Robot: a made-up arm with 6 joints. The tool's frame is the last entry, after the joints.
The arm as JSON. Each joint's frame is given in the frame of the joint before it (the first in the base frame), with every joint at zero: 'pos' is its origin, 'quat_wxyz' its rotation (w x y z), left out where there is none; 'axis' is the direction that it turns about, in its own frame. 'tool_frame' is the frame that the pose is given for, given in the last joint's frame.
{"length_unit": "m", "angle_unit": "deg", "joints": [
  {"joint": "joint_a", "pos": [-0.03, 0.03, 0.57], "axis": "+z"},
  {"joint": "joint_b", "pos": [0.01, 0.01, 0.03], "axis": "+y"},
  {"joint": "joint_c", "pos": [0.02, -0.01, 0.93], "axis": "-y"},
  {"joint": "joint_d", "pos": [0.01, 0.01, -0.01], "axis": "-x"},
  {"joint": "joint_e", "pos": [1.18, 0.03, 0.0], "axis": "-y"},
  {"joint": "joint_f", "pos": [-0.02, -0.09, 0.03], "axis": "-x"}
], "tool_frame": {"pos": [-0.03, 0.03, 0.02], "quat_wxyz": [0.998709, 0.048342, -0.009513, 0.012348]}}
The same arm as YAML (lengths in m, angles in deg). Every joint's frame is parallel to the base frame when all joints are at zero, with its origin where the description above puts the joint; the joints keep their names.
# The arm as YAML. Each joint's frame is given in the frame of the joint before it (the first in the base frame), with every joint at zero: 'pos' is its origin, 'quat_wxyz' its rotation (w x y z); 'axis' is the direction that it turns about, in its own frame. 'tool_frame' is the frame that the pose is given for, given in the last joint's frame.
length_unit: m
angle_unit: deg
joints:
  - joint: joint_a
    pos: [-0.03, 0.03, 0.57]
    quat_wxyz: [1.0, 0.0, 0.0, 0.0]
    axis: "+z"
  - joint: joint_b
    pos: [0.01, 0.01, 0.03]
    quat_wxyz: [1.0, 0.0, 0.0, 0.0]
    axis: "+y"
  - joint: joint_c
    pos: [0.02, -0.01, 0.93]
    quat_wxyz: [1.0, 0.0, 0.0, 0.0]
    axis: "-y"
  - joint: joint_d
    pos: [0.01, 0.01, -0.01]
    quat_wxyz: [1.0, 0.0, 0.0, 0.0]
    axis: "-x"
  - joint: joint_e
    pos: [1.18, 0.03, 0.0]
    quat_wxyz: [1.0, 0.0, 0.0, 0.0]
    axis: "-y"
  - joint: joint_f
    pos: [-0.02, -0.09, 0.03]
    quat_wxyz: [1.0, 0.0, 0.0, 0.0]
    axis: "-x"
tool_frame:
  pos: [-0.03, 0.03, 0.02]
  quat_wxyz: [0.998709, 0.048342, -0.009513, 0.012348]

